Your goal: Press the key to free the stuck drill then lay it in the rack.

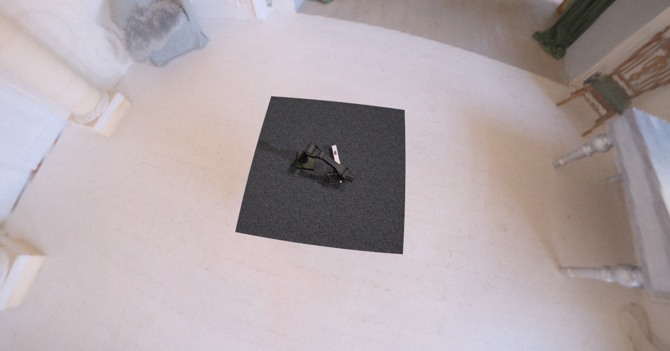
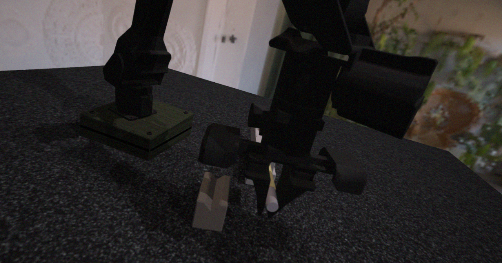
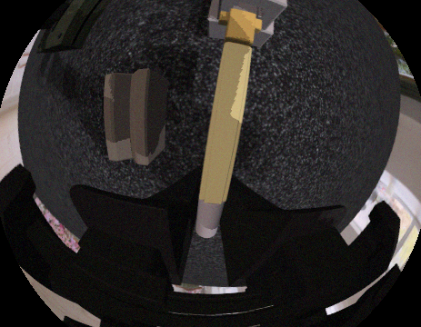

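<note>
Now: gripper tip 20 mm past the drill, 30 mm to the right of it and 30 mm below it. The rest, counted from my gripper tip: dark key: 100 mm behind, 200 mm to the left, 10 mm above; then grey holder block: 90 mm behind, 180 mm to the left; then grey v-groove rack: 80 mm behind, 20 mm below.
</note>
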